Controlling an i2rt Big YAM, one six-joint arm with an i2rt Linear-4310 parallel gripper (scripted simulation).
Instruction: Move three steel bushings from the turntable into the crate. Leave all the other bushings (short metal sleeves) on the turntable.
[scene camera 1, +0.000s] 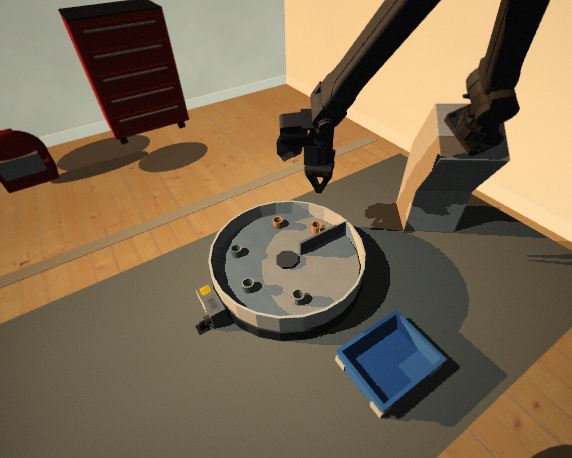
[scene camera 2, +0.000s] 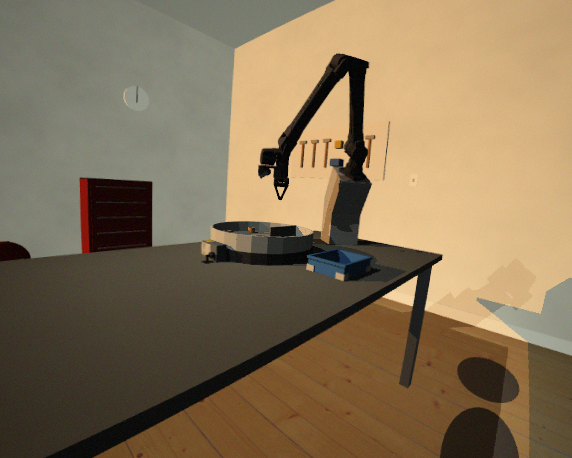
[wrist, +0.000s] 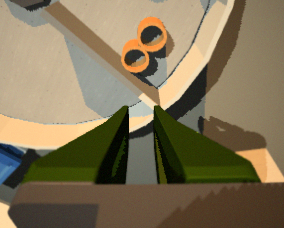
In view: my gripper (scene camera 1: 319, 191), a blue crate (scene camera 1: 382, 360) and a round turntable (scene camera 1: 271, 257).
My gripper also shows in the wrist view (wrist: 141, 114). The blue crate shows as well in scene camera 2 (scene camera 2: 333, 263). The round turntable shows as well in the wrist view (wrist: 55, 81).
